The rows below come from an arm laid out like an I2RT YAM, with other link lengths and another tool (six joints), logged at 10 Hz.
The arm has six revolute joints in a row. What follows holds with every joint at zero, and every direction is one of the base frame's.
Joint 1 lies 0.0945 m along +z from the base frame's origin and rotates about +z.
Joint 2 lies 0.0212 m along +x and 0.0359 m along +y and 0.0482 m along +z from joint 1 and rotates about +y.
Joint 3 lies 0.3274 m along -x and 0.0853 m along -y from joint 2 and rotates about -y.
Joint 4 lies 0.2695 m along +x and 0.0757 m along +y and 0.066 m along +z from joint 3 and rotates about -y.
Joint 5 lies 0.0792 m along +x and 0.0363 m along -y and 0.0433 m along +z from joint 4 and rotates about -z.
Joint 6 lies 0.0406 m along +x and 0.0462 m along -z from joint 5 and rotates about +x.
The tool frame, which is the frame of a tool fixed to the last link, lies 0.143 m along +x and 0.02 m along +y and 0.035 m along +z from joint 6; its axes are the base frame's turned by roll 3.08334, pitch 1.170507 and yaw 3.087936 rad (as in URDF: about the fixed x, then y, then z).
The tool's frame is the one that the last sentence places.
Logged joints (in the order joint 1, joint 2, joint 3, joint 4, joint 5, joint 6), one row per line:
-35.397 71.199 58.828 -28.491 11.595 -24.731
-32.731 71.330 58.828 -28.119 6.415 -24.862
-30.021 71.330 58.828 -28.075 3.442 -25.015
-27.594 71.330 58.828 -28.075 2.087 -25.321
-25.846 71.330 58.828 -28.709 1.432 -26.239
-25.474 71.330 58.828 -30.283 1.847 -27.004
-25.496 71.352 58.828 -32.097 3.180 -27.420
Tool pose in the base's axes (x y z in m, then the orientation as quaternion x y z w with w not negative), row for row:
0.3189 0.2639 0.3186 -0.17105 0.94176 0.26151 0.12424
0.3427 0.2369 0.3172 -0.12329 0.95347 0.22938 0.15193
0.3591 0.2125 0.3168 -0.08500 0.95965 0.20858 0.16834
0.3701 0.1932 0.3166 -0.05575 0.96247 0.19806 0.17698
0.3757 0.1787 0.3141 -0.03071 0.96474 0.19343 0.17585
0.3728 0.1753 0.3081 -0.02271 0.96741 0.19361 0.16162
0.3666 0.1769 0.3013 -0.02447 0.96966 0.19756 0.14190
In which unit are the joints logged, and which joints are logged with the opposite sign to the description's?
The joints are logged in degrees. Opposite sign: joint 1, joint 5, joint 6.
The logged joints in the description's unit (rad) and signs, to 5 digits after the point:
0.61779 1.24266 1.02674 -0.49726 -0.20237 0.43164
0.57126 1.24494 1.02674 -0.49077 -0.11196 0.43392
0.52397 1.24494 1.02674 -0.49000 -0.06007 0.43659
0.48161 1.24494 1.02674 -0.49000 -0.03643 0.44193
0.45110 1.24494 1.02674 -0.50107 -0.02499 0.45796
0.44461 1.24494 1.02674 -0.52854 -0.03224 0.47131
0.44499 1.24533 1.02674 -0.56020 -0.05550 0.47857

